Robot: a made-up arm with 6 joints. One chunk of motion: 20 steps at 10 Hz.
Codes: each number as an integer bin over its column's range. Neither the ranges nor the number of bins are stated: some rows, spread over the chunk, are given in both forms.
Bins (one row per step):
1: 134 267 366 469 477 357
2: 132 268 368 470 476 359
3: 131 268 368 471 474 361
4: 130 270 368 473 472 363
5: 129 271 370 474 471 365
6: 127 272 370 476 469 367
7: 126 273 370 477 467 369
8: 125 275 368 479 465 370
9: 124 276 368 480 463 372
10: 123 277 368 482 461 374
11: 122 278 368 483 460 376
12: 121 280 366 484 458 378
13: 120 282 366 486 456 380
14: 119 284 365 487 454 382
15: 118 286 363 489 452 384
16: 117 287 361 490 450 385
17: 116 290 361 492 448 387
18: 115 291 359 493 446 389
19: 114 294 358 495 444 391
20: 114 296 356 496 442 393
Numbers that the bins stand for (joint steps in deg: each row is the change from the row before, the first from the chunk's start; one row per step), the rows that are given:
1: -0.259 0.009 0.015 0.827 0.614 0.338
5: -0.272 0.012 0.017 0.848 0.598 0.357
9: -0.285 0.016 0.016 0.873 0.578 0.374
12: -0.292 0.019 0.015 0.889 0.565 0.388
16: -0.302 0.025 0.012 0.914 0.545 0.404
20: -0.310 0.032 0.009 0.938 0.524 0.423
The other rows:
2: -0.264 0.010 0.016 0.832 0.611 0.343
3: -0.267 0.010 0.016 0.836 0.606 0.348
4: -0.269 0.011 0.016 0.844 0.601 0.352
6: -0.277 0.013 0.017 0.856 0.593 0.362
7: -0.279 0.014 0.017 0.860 0.588 0.367
8: -0.282 0.015 0.016 0.868 0.583 0.369
10: -0.287 0.017 0.016 0.881 0.573 0.378
11: -0.290 0.018 0.016 0.885 0.570 0.383
13: -0.295 0.021 0.015 0.897 0.560 0.392
14: -0.297 0.022 0.014 0.901 0.555 0.397
15: -0.300 0.024 0.013 0.910 0.550 0.402
17: -0.305 0.027 0.012 0.922 0.540 0.409
18: -0.307 0.028 0.011 0.926 0.535 0.414
19: -0.310 0.030 0.010 0.934 0.530 0.418

